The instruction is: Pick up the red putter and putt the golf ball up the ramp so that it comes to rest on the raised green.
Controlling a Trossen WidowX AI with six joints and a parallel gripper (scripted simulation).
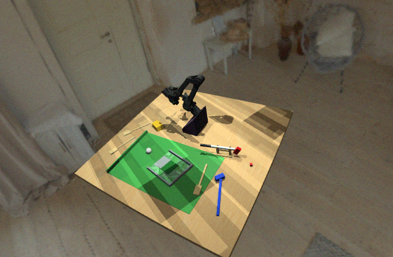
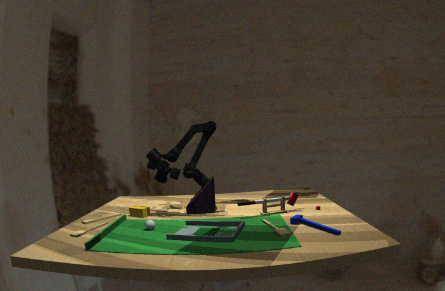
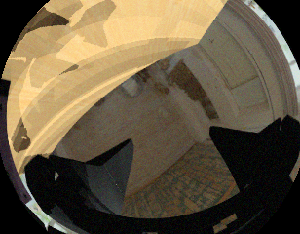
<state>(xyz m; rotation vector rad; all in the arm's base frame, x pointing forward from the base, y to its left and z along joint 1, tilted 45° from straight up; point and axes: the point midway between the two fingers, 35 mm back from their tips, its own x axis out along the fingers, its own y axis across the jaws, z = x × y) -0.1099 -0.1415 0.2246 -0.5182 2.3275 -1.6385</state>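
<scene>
Now: gripper tip 33 cm short of the yellow block, 18 cm above it and 4 cm to the left of it. Round my gripper tip: red putter (59 cm to the left, 31 cm ahead, 14 cm below); dark green rail (66 cm ahead, 18 cm below, 6 cm to the right); white golf ball (58 cm ahead, 17 cm below, 11 cm to the left).
</scene>
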